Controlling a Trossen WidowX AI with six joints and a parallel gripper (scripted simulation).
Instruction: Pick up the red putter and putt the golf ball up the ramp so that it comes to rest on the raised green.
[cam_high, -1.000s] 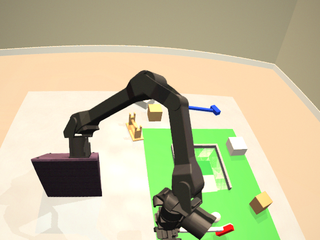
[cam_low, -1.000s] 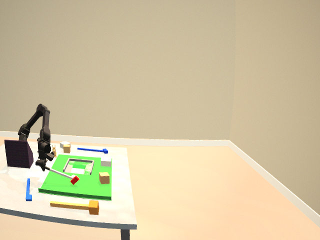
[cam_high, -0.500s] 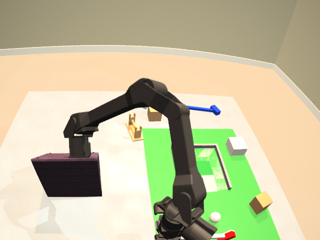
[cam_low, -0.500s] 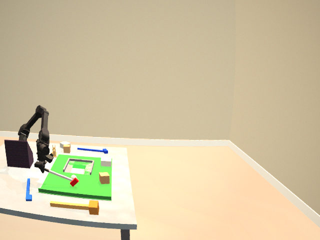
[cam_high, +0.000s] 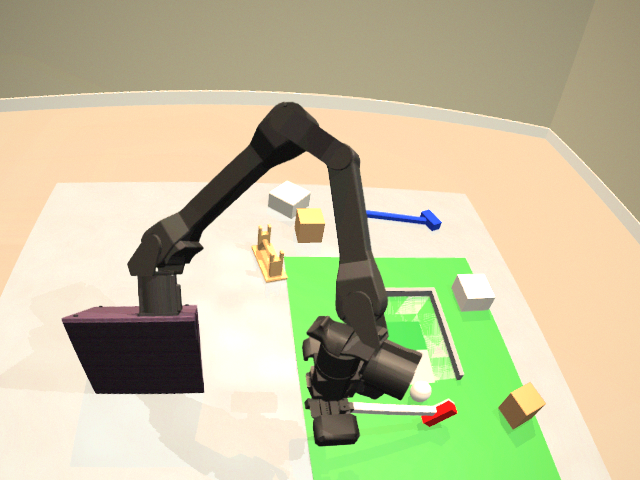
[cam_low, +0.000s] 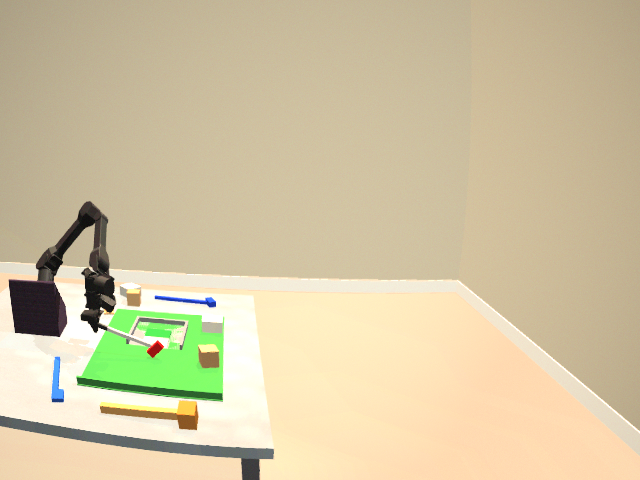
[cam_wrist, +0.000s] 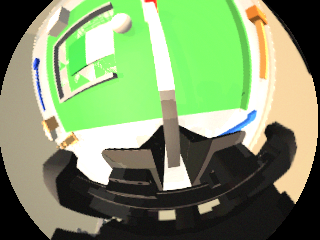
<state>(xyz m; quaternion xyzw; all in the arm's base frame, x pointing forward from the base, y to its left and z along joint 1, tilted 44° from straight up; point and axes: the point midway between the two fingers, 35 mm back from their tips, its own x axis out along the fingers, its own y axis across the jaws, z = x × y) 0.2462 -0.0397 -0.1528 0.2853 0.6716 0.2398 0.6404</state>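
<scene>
The red putter lies 12 cm ahead of my gripper tip and 1 cm below it. The rest, counted from my gripper tip: mat: 23 cm ahead, 8 cm to the left, 7 cm below; blue putter: 33 cm ahead, 60 cm to the left, 6 cm below; white golf ball: 21 cm ahead, 6 cm to the left, 5 cm below.
</scene>
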